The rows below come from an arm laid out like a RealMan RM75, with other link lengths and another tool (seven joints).
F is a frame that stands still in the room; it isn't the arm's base.
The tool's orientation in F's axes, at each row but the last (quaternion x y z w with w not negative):
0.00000, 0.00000, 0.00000, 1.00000
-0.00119, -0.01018, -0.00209, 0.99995
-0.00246, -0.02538, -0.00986, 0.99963
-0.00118, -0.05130, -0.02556, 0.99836
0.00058, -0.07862, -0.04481, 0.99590
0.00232, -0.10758, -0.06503, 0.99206
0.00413, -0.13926, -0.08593, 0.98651
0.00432, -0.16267, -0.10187, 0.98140
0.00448, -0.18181, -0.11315, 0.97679
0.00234, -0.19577, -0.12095, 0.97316
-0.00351, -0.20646, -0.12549, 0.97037
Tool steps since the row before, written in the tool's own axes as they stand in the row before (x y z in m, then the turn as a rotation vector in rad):
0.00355, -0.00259, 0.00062, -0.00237, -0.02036, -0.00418
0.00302, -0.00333, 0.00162, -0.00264, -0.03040, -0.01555
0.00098, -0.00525, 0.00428, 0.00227, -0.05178, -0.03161
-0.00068, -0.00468, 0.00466, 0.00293, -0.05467, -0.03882
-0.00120, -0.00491, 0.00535, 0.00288, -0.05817, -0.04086
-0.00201, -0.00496, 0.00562, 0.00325, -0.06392, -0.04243
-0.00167, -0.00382, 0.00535, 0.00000, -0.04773, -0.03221
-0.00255, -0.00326, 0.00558, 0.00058, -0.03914, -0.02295
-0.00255, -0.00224, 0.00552, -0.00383, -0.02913, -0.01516
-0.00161, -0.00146, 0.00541, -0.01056, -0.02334, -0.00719
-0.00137, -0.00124, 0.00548, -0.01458, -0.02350, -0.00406
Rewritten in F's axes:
0.00355, -0.00259, 0.00062, -0.00237, -0.02036, -0.00418
0.00297, -0.00334, 0.00169, -0.00245, -0.03043, -0.01553
0.00066, -0.00524, 0.00435, 0.00284, -0.05199, -0.03122
-0.00139, -0.00462, 0.00456, 0.00409, -0.05494, -0.03833
-0.00246, -0.00475, 0.00506, 0.00405, -0.05843, -0.04038
-0.00379, -0.00460, 0.00497, 0.00400, -0.06420, -0.04194
-0.00370, -0.00339, 0.00456, 0.00084, -0.04753, -0.03249
-0.00480, -0.00254, 0.00434, 0.00011, -0.03901, -0.02318
-0.00477, -0.00144, 0.00414, -0.00447, -0.02802, -0.01697
-0.00385, -0.00081, 0.00431, -0.01217, -0.02047, -0.01187
-0.00370, -0.00055, 0.00441, -0.01701, -0.01947, -0.01063

